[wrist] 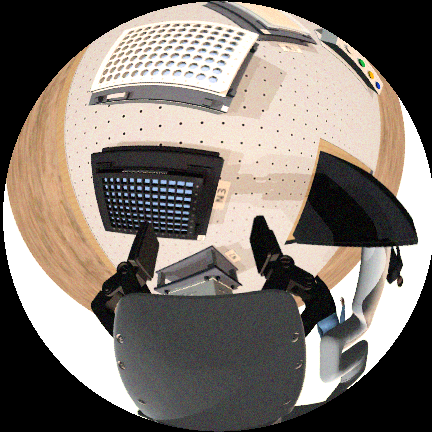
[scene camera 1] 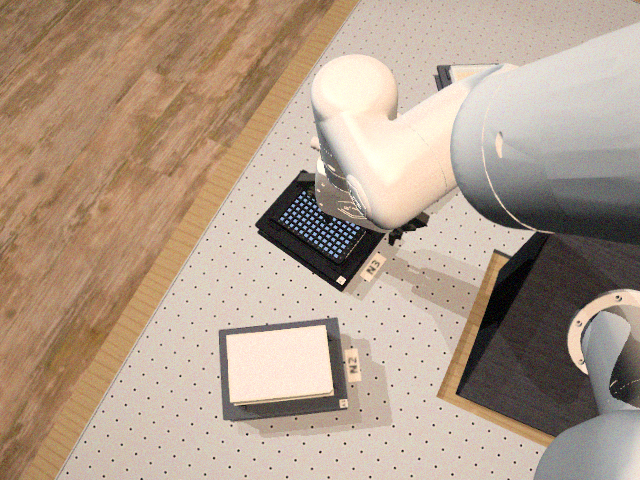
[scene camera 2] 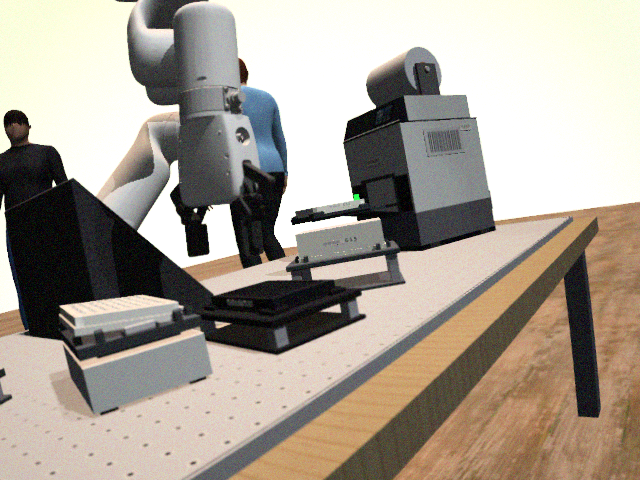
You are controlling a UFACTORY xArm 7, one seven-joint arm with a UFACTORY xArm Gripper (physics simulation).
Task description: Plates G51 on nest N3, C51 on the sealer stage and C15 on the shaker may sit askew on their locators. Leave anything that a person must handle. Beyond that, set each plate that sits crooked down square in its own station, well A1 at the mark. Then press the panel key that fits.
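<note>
The black plate with blue wells on nest N3 (scene camera 1: 323, 227) (scene camera 2: 273, 295) (wrist: 147, 202) lies on the dark nest; whether it is fully flat is hard to tell. A white marker (scene camera 1: 341, 280) (wrist: 201, 238) is at the nest corner. My gripper (scene camera 2: 225, 238) (wrist: 201, 230) is open and empty, pointing down above and beside N3, and partly covers the plate in scene camera 1. The white round-well plate (scene camera 2: 121, 308) (wrist: 175, 57) on the shaker (scene camera 2: 144, 366) looks tilted against its locators. The sealer stage plate (scene camera 2: 338, 206) shows small beside a green light; its seating is unclear.
A white plate (scene camera 1: 279, 361) (scene camera 2: 338, 238) stands on nest N2 (scene camera 1: 284, 413). The sealer (scene camera 2: 439, 165) is at the back right. A key panel (wrist: 360, 62) and a cream plate (wrist: 282, 19) show in the wrist view. A dark wedge (scene camera 2: 46, 258) supports the arm. Two people stand behind.
</note>
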